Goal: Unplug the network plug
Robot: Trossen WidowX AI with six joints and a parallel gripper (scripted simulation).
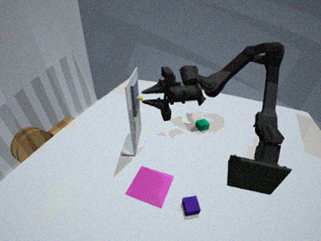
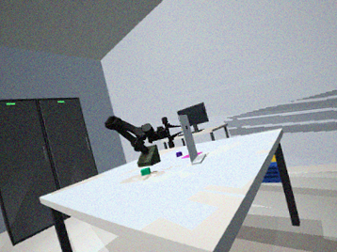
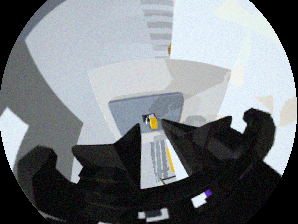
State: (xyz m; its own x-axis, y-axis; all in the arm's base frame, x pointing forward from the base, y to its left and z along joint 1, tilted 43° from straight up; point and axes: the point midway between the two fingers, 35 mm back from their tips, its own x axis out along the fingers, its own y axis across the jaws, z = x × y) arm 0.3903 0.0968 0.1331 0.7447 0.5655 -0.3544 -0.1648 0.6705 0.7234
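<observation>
Now: gripper tip 13 cm past the magenta marked square, 16 cm to the right of it and 20 cm above it. The rest, counted from my gripper tip: network plug 1 cm ahead, 1 cm to the left; then grey upright panel 3 cm ahead, 2 cm to the left, 8 cm below; then green block 18 cm behind, 20 cm to the right, 19 cm below.
</observation>
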